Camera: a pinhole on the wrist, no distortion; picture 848 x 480 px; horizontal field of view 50.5 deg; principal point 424.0 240.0 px. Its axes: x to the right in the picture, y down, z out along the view. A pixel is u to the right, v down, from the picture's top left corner.
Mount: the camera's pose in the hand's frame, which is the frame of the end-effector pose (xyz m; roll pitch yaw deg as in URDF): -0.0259 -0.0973 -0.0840 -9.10 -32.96 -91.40
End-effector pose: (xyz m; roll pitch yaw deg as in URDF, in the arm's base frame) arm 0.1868 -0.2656 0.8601 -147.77 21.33 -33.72
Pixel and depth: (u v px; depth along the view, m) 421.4 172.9 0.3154
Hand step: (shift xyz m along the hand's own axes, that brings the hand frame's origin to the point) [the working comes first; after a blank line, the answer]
In the camera's frame: -0.0009 -0.0235 0.3154

0.0049 0.0742 0.1799
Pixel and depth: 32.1 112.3 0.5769
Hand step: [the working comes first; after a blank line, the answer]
In the camera's frame: -0.2515 -0.0819 0.5769

-0.0027 0.4303 0.2680
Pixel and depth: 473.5 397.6 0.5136
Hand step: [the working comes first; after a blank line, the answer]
In the camera's frame: 0.0283 0.0900 0.5136

0.1502 0.1429 0.3449
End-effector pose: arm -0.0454 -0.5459 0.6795 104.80 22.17 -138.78
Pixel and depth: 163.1 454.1 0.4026
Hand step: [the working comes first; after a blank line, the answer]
In the camera's frame: -0.1168 0.0959 0.4026

0.1399 0.2048 0.1733
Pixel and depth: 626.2 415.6 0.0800
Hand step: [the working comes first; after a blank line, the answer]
In the camera's frame: 0.0180 0.0156 0.0800

0.0028 -0.0715 -0.0100
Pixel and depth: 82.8 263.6 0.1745
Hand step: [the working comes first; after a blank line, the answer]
In the camera's frame: -0.0662 0.0046 0.1745

0.0099 0.0508 0.0239
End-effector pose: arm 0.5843 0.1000 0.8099 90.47 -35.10 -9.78
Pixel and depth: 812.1 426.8 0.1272
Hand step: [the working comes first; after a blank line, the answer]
In the camera's frame: 0.0549 0.0264 0.1272

0.0208 -0.0785 0.0478
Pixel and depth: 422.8 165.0 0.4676
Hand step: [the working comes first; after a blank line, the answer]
In the camera's frame: -0.0006 -0.0390 0.4676

0.0158 0.1568 0.3082
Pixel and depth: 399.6 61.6 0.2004
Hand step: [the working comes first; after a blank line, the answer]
In the camera's frame: -0.0054 -0.0398 0.2004

-0.0306 0.0185 0.0843
